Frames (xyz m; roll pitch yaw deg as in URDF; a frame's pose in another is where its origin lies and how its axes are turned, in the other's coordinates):
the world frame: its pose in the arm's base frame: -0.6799 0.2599 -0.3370 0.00 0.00 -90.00
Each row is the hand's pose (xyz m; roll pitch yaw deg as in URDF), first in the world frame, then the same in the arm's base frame.
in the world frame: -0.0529 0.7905 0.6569 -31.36 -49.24 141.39
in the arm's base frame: 0.1106 0.3128 0.3199 -31.36 -49.24 51.39
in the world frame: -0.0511 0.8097 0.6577 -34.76 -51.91 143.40
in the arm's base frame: 0.1298 0.3110 0.3207 -34.76 -51.91 53.40
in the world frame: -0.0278 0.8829 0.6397 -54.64 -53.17 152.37
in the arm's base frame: 0.2030 0.2877 0.3027 -54.64 -53.17 62.37
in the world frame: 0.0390 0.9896 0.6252 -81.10 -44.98 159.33
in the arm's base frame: 0.3097 0.2209 0.2882 -81.10 -44.98 69.33
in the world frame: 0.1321 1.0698 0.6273 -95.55 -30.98 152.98
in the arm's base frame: 0.3899 0.1278 0.2903 -95.55 -30.98 62.98
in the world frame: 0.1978 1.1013 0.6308 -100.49 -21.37 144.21
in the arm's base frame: 0.4214 0.0621 0.2938 -100.49 -21.37 54.21
